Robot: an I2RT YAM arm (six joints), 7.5 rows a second.
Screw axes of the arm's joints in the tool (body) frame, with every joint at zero. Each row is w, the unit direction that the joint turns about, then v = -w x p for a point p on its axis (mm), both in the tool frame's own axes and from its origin. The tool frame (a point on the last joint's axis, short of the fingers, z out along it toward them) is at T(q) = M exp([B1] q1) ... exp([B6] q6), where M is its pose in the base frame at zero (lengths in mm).
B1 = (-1, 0, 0, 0, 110.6, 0)
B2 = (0, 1, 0, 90.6, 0, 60)
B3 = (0, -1, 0, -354.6, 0, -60)
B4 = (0, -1, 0, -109.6, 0, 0)
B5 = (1, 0, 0, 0, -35.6, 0)
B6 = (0, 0, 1, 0, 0, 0)
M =
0 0 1 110.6
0 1 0 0
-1 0 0 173.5
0 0 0 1
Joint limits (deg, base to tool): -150..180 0..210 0..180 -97..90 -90..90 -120..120
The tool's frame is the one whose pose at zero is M.
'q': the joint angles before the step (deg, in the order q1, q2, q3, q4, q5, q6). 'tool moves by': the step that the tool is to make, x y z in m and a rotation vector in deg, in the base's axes. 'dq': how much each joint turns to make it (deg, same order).
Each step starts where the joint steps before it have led.
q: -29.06, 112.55, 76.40, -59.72, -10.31, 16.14
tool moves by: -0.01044, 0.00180, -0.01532, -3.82, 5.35, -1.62
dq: 0.00, 0.35, -3.34, 1.18, 5.69, 2.36
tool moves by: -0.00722, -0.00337, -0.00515, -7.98, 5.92, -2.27
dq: -0.11, 0.11, -1.25, 0.06, 9.39, 3.68
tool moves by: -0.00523, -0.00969, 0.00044, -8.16, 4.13, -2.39
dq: -0.98, 0.09, 0.02, 0.04, 8.77, 2.96
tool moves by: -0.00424, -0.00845, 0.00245, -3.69, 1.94, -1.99
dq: -1.23, 0.04, 0.51, -0.65, 3.97, 1.52
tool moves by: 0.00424, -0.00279, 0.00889, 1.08, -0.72, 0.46
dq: -0.15, 0.02, 2.36, -2.03, -1.18, -0.86
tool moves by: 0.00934, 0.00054, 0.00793, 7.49, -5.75, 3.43
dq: 0.00, -0.02, 2.35, -0.37, -8.78, -4.89
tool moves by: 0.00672, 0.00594, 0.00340, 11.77, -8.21, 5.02
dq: 0.02, -0.13, 0.73, 0.08, -13.61, -6.72
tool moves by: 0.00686, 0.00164, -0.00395, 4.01, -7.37, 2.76
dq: 0.11, -0.07, -1.10, 4.68, -7.02, -3.29
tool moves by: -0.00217, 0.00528, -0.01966, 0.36, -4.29, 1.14
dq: 0.31, -0.28, -5.39, 8.37, -2.51, -0.92
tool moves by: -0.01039, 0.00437, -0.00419, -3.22, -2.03, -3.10
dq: -0.09, -3.21, -5.69, 6.65, 1.83, 3.04
